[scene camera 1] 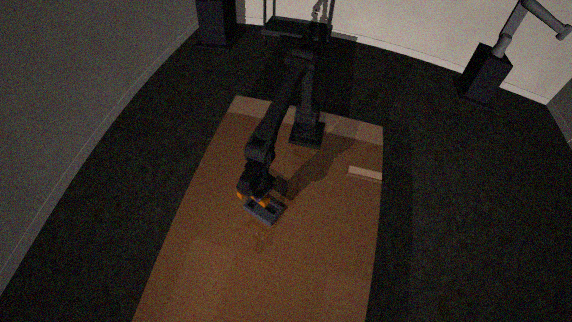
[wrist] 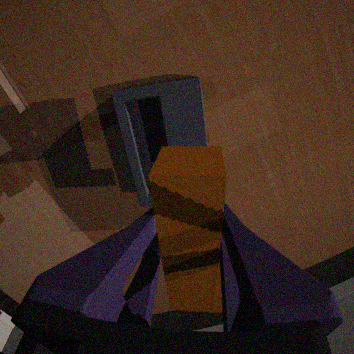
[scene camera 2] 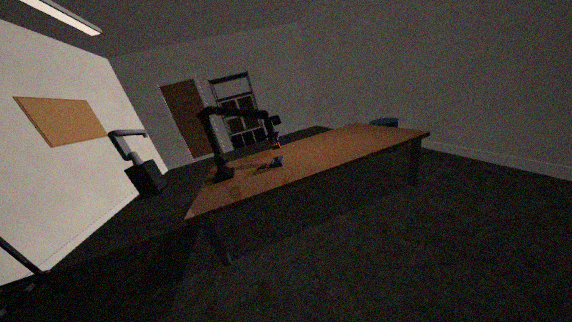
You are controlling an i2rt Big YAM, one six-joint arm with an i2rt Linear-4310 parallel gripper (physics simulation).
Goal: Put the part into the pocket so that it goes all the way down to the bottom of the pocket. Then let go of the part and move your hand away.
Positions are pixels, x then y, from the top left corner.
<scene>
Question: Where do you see a pocket fixture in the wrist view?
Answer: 166, 113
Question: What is my gripper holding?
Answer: An orange part.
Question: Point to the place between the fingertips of my gripper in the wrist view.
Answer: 191, 211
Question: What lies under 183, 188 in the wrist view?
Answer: An orange part.
</scene>
